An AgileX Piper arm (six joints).
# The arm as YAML. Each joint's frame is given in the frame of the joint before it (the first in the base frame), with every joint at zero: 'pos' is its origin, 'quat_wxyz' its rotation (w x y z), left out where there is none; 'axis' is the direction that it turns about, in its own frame. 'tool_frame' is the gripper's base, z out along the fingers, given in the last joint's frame.
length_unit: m
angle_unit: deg
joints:
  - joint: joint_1
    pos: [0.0, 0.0, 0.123]
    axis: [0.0, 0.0, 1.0]
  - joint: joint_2
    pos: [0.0, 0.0, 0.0]
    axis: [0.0, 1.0, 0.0]
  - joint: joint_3
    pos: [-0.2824, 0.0, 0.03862]
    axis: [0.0, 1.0, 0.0]
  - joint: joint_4
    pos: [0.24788, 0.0, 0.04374]
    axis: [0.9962, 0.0, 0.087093]
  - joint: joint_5
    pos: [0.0, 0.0, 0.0]
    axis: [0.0, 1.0, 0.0]
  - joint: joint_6
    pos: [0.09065, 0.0, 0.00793]
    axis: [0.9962, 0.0, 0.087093]
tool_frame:
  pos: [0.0, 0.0, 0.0]
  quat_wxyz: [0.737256, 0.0, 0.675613, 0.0]
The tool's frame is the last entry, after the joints.
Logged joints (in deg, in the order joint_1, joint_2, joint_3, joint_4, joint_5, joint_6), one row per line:
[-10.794, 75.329, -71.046, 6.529, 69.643, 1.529]
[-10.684, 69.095, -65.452, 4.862, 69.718, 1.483]
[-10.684, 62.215, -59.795, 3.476, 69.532, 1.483]
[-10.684, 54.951, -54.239, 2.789, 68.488, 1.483]
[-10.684, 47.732, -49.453, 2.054, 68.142, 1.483]
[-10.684, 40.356, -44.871, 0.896, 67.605, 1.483]
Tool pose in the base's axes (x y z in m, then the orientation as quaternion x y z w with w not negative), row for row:
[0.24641, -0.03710, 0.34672, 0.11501, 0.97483, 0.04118, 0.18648]
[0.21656, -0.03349, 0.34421, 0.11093, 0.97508, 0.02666, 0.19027]
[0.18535, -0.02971, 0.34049, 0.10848, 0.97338, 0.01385, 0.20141]
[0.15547, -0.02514, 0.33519, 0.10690, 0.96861, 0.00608, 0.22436]
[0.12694, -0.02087, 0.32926, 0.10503, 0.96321, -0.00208, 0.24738]
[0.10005, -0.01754, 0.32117, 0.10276, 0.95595, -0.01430, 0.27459]
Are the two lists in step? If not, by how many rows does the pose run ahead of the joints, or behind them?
They are in step.
